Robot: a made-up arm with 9 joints. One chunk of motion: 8 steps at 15 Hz.
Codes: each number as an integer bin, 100 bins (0 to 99) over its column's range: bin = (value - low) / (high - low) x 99, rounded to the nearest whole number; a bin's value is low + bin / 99 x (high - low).
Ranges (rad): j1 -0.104..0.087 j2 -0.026..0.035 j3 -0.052..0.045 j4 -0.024..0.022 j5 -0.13..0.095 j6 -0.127..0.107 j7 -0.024..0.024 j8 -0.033..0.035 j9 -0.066..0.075
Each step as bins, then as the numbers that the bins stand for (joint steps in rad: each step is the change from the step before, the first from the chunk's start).
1 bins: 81 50 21 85 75 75 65 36 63
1 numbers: 0.05227 0.00481 -0.03142 0.01549 0.04045 0.05027 0.00752 -0.00827 0.02373
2 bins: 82 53 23 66 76 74 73 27 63
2 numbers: 0.05420 0.00666 -0.02946 0.00667 0.04273 0.04791 0.01139 -0.01445 0.02373
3 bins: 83 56 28 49 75 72 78 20 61
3 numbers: 0.05613 0.00851 -0.02457 -0.00123 0.04045 0.04318 0.01382 -0.01926 0.02088
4 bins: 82 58 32 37 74 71 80 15 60
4 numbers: 0.05420 0.00974 -0.02065 -0.00681 0.03818 0.04082 0.01479 -0.02270 0.01945
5 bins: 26 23 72 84 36 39 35 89 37
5 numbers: -0.05384 -0.01183 0.01855 0.01503 -0.04818 -0.03482 -0.00703 0.02813 -0.01330
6 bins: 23 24 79 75 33 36 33 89 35
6 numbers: -0.05963 -0.01121 0.02540 0.01085 -0.05500 -0.04191 -0.00800 0.02813 -0.01615
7 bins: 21 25 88 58 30 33 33 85 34
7 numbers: -0.06348 -0.01060 0.03422 0.00295 -0.06182 -0.04900 -0.00800 0.02538 -0.01758
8 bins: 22 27 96 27 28 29 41 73 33
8 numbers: -0.06156 -0.00936 0.04206 -0.01145 -0.06636 -0.05845 -0.00412 0.01714 -0.01900
